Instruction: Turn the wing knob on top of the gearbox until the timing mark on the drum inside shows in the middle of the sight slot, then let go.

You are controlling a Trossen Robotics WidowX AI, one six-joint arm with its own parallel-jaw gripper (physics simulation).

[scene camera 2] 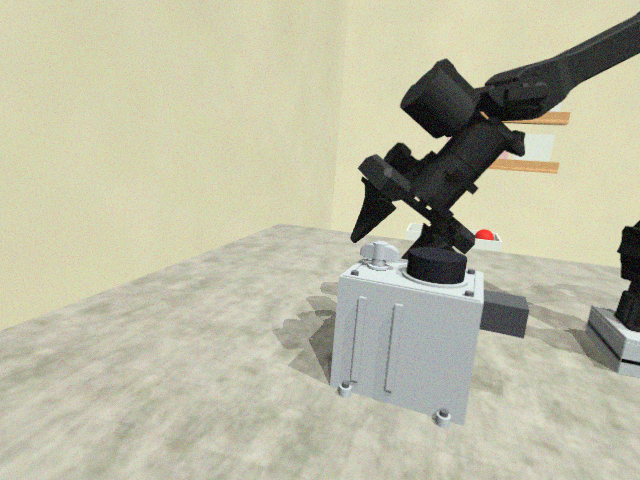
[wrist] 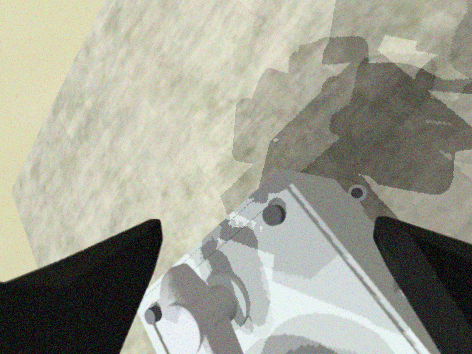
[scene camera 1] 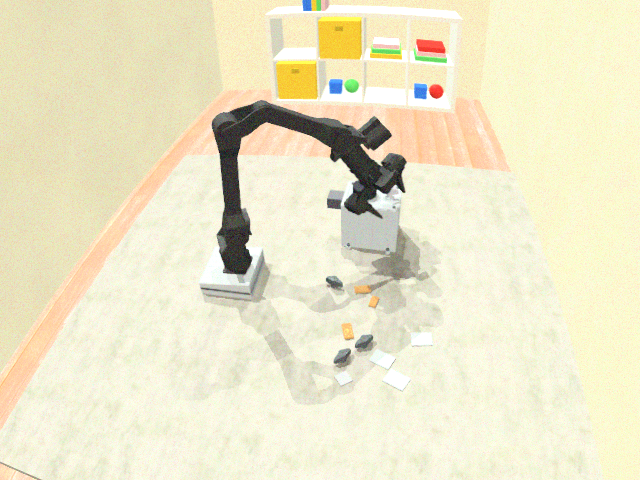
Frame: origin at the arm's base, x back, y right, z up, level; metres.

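Seen in the pictures: gripper, fingertip midpoint: (wrist: 267, 228) (scene camera 1: 393, 205); arm's base at its link origin: (scene camera 1: 237, 264).
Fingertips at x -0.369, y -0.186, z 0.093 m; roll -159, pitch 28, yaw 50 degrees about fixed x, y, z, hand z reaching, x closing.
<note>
Pixels of each thing's middle, then the offset from my fingertips to it. "pt": a spot on its surface instead. Level surfaces: height alone.
- light grey gearbox at the middle of its body: (scene camera 2: 429, 318) (scene camera 1: 364, 209) dx +0.080, dy -0.043, dz -0.055 m
- raised black round cap at a spot on its surface: (scene camera 2: 436, 266) pt dx +0.081, dy -0.075, dz +0.018 m
- dark grey block at a spot on its surface: (scene camera 2: 505, 313) pt dx +0.156, dy -0.067, dz -0.023 m
- mat at its surface level: dz -0.141 m
The light grey gearbox (scene camera 1: 369, 229) (scene camera 2: 408, 346) (wrist: 305, 250) stands upright on the mat. Its pale wing knob (scene camera 2: 378, 252) (wrist: 218, 306) is on top near one edge, beside a raised black round cap (scene camera 2: 436, 266). My gripper (scene camera 1: 392, 204) (scene camera 2: 379, 248) (wrist: 267, 228) is open and empty, tilted down over the gearbox top. In scene camera 2, one fingertip is above and left of the knob, and the other is partly hidden behind the cap. In the wrist view, the knob is low, nearer the left finger. I cannot make out the sight slot or timing mark.
A dark grey block (scene camera 1: 334, 199) (scene camera 2: 505, 313) sticks out from the gearbox side. Orange pieces (scene camera 1: 362, 289), dark pieces (scene camera 1: 363, 341) and white cards (scene camera 1: 421, 338) lie on the mat (scene camera 1: 180, 434). A white shelf unit (scene camera 1: 361, 12) stands at the back.
</note>
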